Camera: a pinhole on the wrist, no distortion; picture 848 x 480 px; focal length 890.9 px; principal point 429.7 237.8 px. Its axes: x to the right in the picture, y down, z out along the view. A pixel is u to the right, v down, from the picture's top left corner.
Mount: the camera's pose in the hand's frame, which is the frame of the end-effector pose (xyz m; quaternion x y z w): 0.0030 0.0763 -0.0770 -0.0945 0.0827 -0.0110 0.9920
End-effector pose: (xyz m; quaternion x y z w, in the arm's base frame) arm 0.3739 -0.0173 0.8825 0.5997 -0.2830 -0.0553 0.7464
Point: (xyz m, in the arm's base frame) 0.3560 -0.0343 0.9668
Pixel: 438 84
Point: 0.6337 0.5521 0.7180
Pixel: behind the camera
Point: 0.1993 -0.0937 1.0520
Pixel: 77 434
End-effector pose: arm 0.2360 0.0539 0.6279 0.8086 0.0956 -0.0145 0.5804
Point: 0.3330 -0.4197 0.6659
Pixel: 317 274
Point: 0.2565 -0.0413 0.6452
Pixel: outside the picture
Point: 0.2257 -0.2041 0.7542
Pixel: 67 443
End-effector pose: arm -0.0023 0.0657 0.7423 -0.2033 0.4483 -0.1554 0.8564
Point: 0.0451 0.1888 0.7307
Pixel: 119 328
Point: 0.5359 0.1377 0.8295
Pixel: 582 58
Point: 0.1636 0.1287 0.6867
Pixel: 700 163
